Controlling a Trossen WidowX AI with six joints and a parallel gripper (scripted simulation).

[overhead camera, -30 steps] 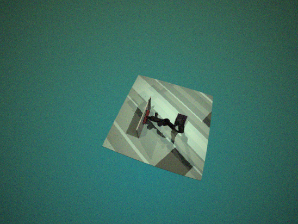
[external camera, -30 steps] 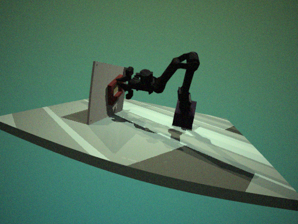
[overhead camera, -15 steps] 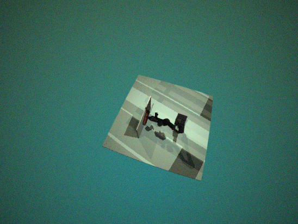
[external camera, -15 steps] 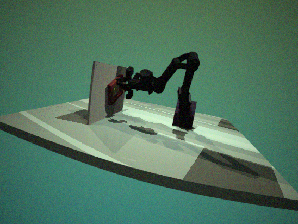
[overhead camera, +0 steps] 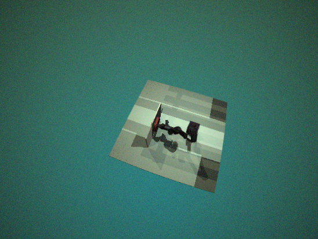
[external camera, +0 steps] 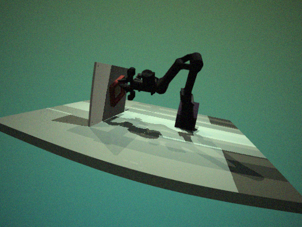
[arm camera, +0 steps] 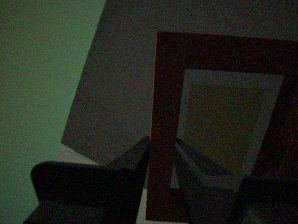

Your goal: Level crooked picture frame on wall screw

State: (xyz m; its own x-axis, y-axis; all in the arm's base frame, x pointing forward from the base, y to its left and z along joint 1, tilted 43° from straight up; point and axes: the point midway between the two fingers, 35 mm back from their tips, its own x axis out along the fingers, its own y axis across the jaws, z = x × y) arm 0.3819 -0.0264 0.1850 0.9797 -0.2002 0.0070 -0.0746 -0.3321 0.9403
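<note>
Right now the red picture frame is 5 cm below my gripper tip, 2 cm to the right of it and 1 cm ahead of it. Round my gripper tip: grey wall panel (6 cm below, 2 cm ahead, 1 cm to the right).
</note>
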